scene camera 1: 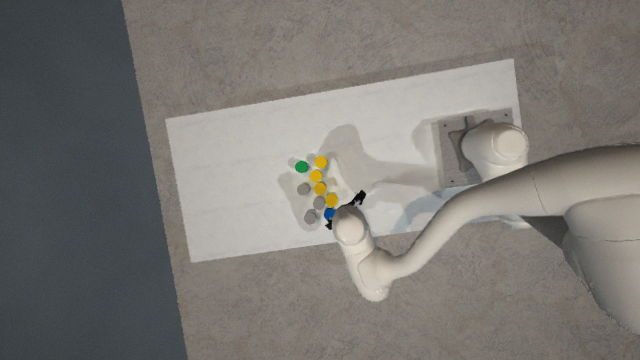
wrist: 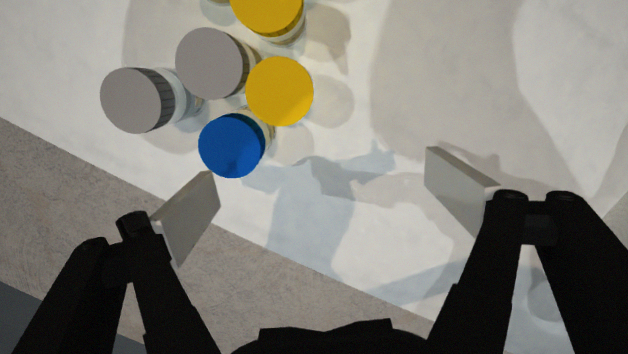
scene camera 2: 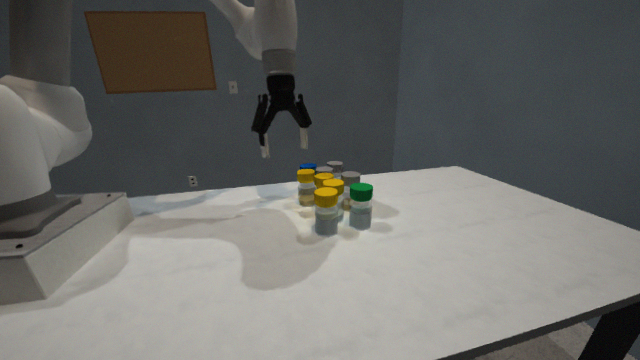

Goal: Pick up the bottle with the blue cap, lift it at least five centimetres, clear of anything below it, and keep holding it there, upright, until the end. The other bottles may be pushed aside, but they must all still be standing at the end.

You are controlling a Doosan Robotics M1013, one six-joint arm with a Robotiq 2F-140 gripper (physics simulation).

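Frame: origin at the arm's base, x ahead, y left, z up, level; centimetres.
Where they show: gripper, fingertip midpoint: [wrist: 319, 177] [scene camera 2: 286, 152]; arm's base, link origin: [scene camera 2: 7, 222].
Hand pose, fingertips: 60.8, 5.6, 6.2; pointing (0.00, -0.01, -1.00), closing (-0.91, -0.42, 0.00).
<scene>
Things, the pixels of their top centre, and the offset from my fingertips, as dx, dy, dz. Level surfaces: height alone.
- bottle with the blue cap, top centre: [wrist: 229, 149] [scene camera 2: 308, 165] [scene camera 1: 330, 214] +7.3, +1.9, -5.5
- yellow-capped bottle, top centre: [wrist: 279, 92] [scene camera 2: 306, 171] [scene camera 1: 331, 200] +4.6, -3.9, -5.5
- green-capped bottle, top centre: [scene camera 2: 361, 186] [scene camera 1: 301, 167] +12.2, -22.1, -5.5
- white table, surface height: dz -15.9
The bottle with the blue cap [scene camera 1: 329, 214] [scene camera 2: 308, 167] [wrist: 231, 145] stands upright on the white table, at one end of the bottle group. In scene camera 2 most of its body is hidden behind a yellow-capped bottle. My gripper [scene camera 2: 284, 148] [wrist: 319, 177] is wide open and empty, pointing down above the height of the caps. In the wrist view the blue cap lies beyond the left fingertip, towards the left side of the space between the fingers. In scene camera 1 the arm's wrist covers part of the gripper.
Close to the blue cap stand a yellow-capped bottle [scene camera 1: 331, 200] [scene camera 2: 306, 187] [wrist: 280, 91] and grey-capped bottles [scene camera 1: 319, 202] [wrist: 210, 63]. Several more yellow and grey ones and a green-capped bottle [scene camera 1: 301, 167] [scene camera 2: 361, 205] stand further along. The white table [scene camera 1: 225, 200] [scene camera 2: 450, 280] ends near the blue-capped bottle.
</scene>
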